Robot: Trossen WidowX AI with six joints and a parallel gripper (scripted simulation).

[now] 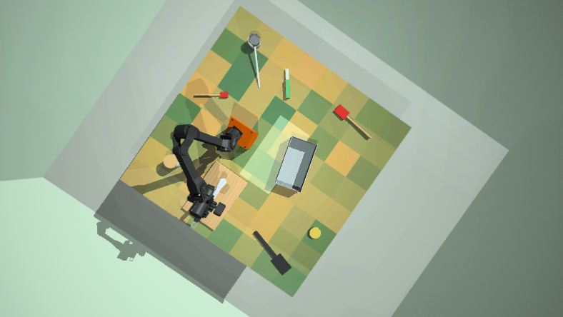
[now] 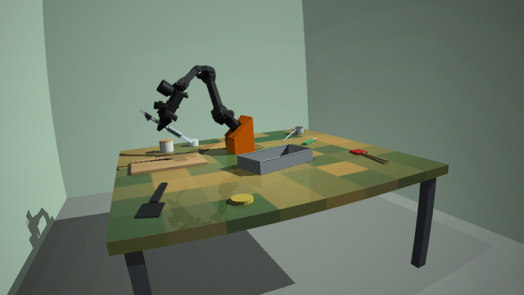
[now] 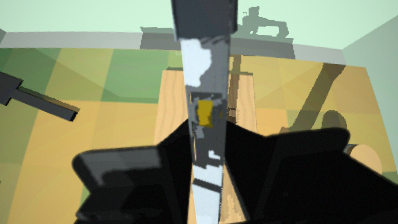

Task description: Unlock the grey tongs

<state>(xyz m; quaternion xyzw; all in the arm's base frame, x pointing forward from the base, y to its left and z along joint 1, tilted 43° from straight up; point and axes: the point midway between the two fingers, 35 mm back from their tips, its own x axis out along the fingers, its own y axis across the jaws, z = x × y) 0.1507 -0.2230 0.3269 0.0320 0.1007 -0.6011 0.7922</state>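
The wooden board lies 160 mm below my gripper tip, 30 mm behind it and 20 mm to the left of it. Round my gripper tip: tan-lidded jar 350 mm behind, 140 mm below, 20 mm to the left; then black spatula 490 mm ahead, 170 mm below, 10 mm to the right; then roasting tin 500 mm to the left, 210 mm ahead, 140 mm below.
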